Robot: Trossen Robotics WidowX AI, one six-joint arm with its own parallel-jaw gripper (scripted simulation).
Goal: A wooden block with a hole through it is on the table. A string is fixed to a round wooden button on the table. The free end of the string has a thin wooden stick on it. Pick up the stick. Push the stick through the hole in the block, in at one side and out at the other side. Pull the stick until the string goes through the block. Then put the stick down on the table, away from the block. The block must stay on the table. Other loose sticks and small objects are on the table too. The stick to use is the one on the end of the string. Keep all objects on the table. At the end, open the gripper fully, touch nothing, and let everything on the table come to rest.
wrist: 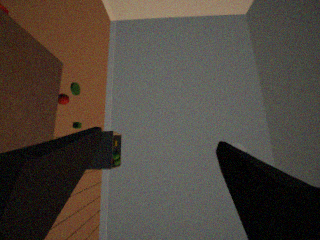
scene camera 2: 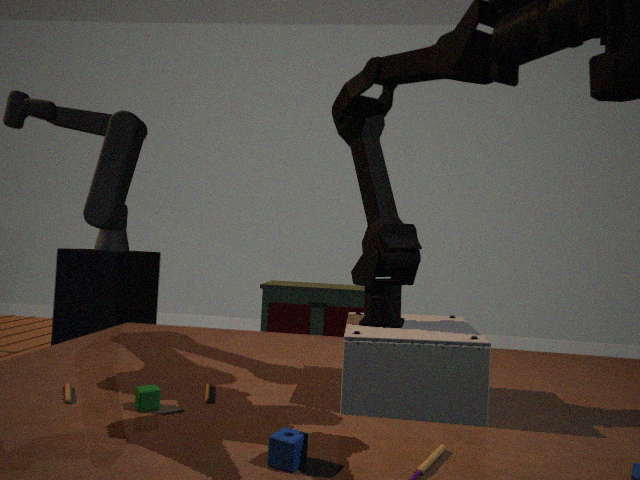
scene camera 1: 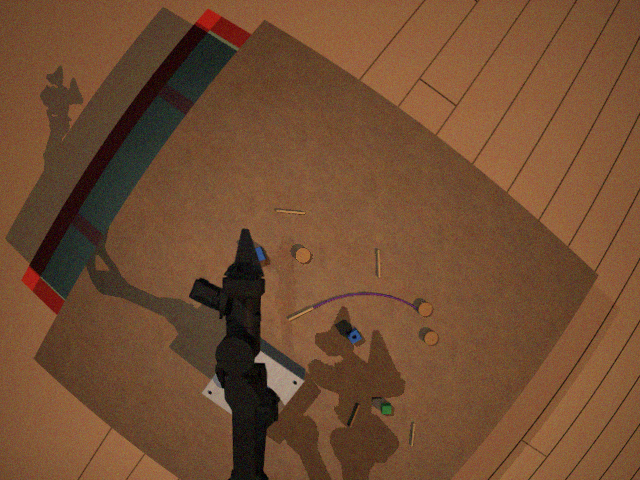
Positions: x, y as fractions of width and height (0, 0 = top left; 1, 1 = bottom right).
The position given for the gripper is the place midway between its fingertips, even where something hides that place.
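Note:
Gripper (scene camera 1: 0.38, 0.48) open, holding nothing. Gripper (wrist: 0.50, 0.58) visible there too.

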